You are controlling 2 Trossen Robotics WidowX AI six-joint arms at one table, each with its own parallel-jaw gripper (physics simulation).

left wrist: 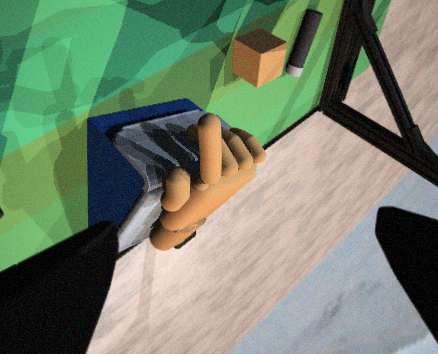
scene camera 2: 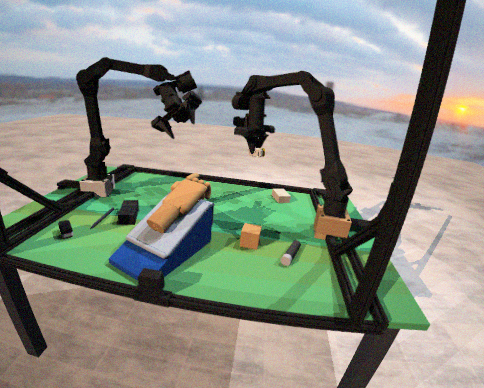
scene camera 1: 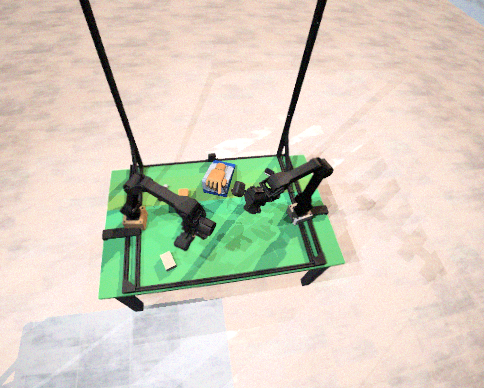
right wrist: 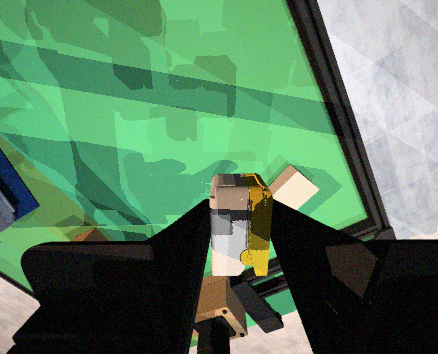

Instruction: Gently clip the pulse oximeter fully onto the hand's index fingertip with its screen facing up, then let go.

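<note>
The orange-tan hand rests palm down on the blue and grey sloped stand. Its index finger sticks out straight in the left wrist view, with nothing on its tip; the other fingers are curled. My right gripper is shut on the white and yellow pulse oximeter and holds it high above the table, apart from the hand. Its screen cannot be made out. My left gripper is open and empty, above the table and in front of the fingers.
An orange block and a dark cylinder lie beside the stand. A cream block lies farther off. A black box, a pen and a small black object lie on the stand's other side.
</note>
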